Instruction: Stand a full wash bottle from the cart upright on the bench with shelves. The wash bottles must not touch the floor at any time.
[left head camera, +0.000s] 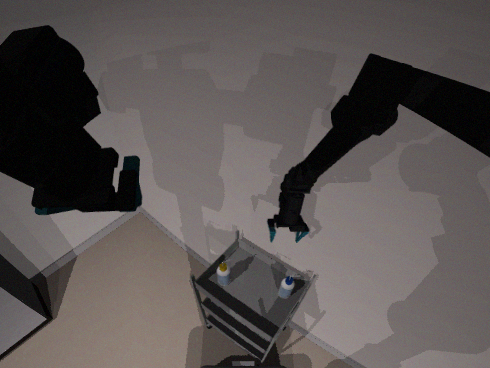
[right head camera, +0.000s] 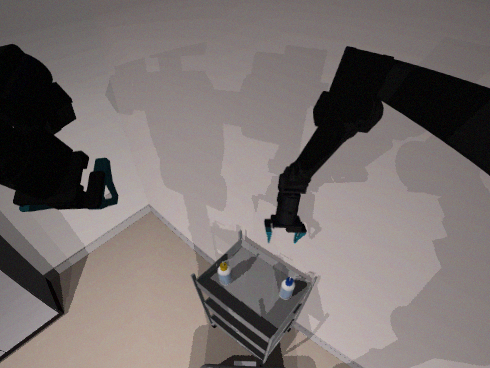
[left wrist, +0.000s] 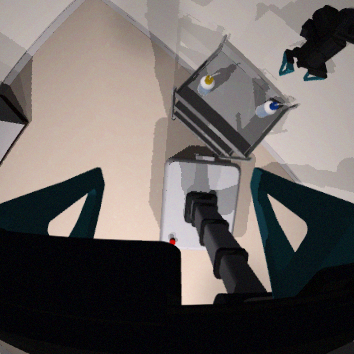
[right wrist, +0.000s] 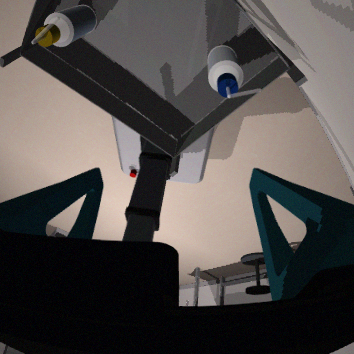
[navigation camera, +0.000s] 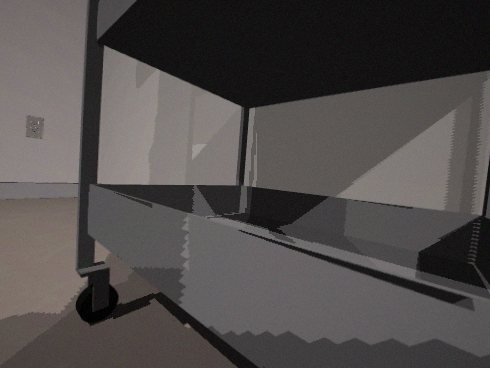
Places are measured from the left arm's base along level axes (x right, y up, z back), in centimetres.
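Pixels of known places: left gripper, between the fingertips: (left head camera: 110, 202) (right head camera: 91, 201) (left wrist: 176, 175); right gripper, between the fingertips: (left head camera: 283, 241) (right head camera: 281, 242) (left wrist: 291, 76) (right wrist: 175, 175).
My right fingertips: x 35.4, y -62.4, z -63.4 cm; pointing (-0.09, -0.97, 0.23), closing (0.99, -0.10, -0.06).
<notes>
Ahead of a thing's pixels: the offset from my right fingertips to its top centre. "pt": to the spot under its first point.
A white wash bottle with a yellow cap @[dy -19.5, dx -22.4, dz -3.5 cm] (left head camera: 223, 276) (right head camera: 224, 275) (left wrist: 205, 87) (right wrist: 75, 25) and one with a blue cap @[dy -19.5, dx +6.7, dz +3.7 cm] (left head camera: 286, 287) (right head camera: 287, 289) (left wrist: 265, 108) (right wrist: 223, 62) stand upright on the top tray of the grey cart (left head camera: 237, 310) (right head camera: 239, 309) (left wrist: 212, 120) (navigation camera: 275, 280). Both have bluish-grey lower bodies; I cannot tell their fill levels surely. My right gripper (left head camera: 285, 239) (right head camera: 283, 240) (left wrist: 291, 76) (right wrist: 175, 175) is open and empty, above and beyond the cart's far side. My left gripper (left head camera: 91, 207) (right head camera: 70, 202) (left wrist: 176, 175) is open and empty, high at the left, away from the cart.
My white base (left wrist: 175, 190) is close to the cart's near corner. Walls meet in a corner behind the cart. A dark box-like unit with a pale top @[pt dy -78.3, dx -162.2, dz +22.6 cm] (left head camera: 20, 322) (right head camera: 25, 320) is at lower left. A table (right wrist: 227, 270) and stool (right wrist: 256, 259) show far off; I cannot tell which is the shelved bench.
</notes>
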